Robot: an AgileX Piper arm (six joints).
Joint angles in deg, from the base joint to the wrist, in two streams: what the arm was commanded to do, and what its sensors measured. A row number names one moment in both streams.
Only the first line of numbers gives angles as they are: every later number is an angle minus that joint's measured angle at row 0.
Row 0, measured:
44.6, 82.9, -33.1, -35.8, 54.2, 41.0
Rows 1 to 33, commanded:
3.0, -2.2, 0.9, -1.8, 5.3, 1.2
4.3, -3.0, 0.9, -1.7, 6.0, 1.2
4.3, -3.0, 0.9, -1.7, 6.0, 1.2
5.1, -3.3, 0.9, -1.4, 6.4, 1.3
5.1, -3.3, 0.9, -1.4, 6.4, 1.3
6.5, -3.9, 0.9, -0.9, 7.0, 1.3
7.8, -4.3, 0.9, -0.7, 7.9, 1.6
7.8, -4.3, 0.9, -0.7, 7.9, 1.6
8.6, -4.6, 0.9, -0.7, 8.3, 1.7
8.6, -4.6, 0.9, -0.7, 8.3, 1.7
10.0, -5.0, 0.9, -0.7, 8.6, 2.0
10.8, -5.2, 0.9, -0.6, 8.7, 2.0
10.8, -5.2, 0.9, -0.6, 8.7, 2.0
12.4, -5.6, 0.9, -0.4, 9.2, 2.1
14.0, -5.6, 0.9, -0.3, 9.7, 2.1
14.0, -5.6, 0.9, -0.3, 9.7, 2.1
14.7, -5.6, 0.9, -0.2, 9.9, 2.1
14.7, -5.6, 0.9, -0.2, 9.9, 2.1
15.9, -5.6, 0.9, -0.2, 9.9, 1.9
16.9, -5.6, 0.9, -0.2, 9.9, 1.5
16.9, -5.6, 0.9, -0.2, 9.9, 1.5
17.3, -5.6, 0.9, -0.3, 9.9, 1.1
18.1, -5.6, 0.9, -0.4, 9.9, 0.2
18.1, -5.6, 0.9, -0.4, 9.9, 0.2
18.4, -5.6, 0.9, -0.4, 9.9, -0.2
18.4, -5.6, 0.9, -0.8, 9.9, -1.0
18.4, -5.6, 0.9, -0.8, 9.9, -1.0
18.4, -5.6, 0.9, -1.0, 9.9, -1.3
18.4, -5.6, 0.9, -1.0, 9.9, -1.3
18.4, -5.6, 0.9, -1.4, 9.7, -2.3
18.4, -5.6, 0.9, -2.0, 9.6, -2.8
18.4, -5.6, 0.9, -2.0, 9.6, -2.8
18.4, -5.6, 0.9, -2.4, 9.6, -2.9
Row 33, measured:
18.1, -5.5, 0.7, 2.0, 6.8, -1.7
